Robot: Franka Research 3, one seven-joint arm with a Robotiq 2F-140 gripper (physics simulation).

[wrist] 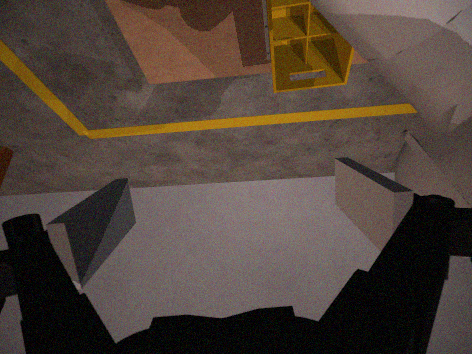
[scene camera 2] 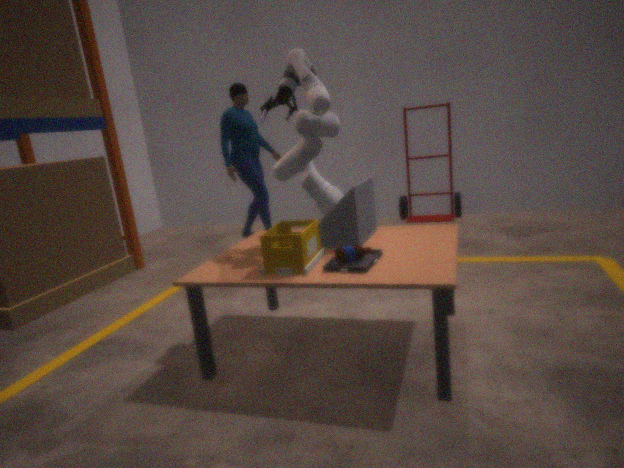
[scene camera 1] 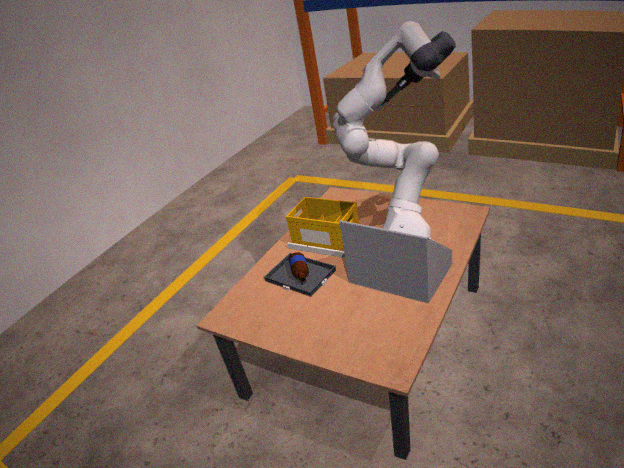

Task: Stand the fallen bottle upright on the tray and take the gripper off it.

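A brown bottle [scene camera 1: 299,268] [scene camera 2: 351,252] with a blue label lies on its side on the black tray [scene camera 1: 311,291] [scene camera 2: 373,263]. In scene camera 1 its neck points toward the table's near side. My gripper [scene camera 2: 276,113] [wrist: 232,191] is open, with nothing between its fingers. It is high in the air, well above the table and far from the bottle. In scene camera 1 the fingertips are partly hidden by the arm. The bottle and the tray do not show in the wrist view.
A yellow divided crate [scene camera 1: 315,226] [scene camera 2: 283,251] [wrist: 310,50] stands beside the tray, with a low white strip [scene camera 1: 315,249] between them. A tall grey panel [scene camera 1: 385,261] [scene camera 2: 365,211] stands between the tray and the arm's base. A person [scene camera 2: 244,143] is behind the table in scene camera 2.
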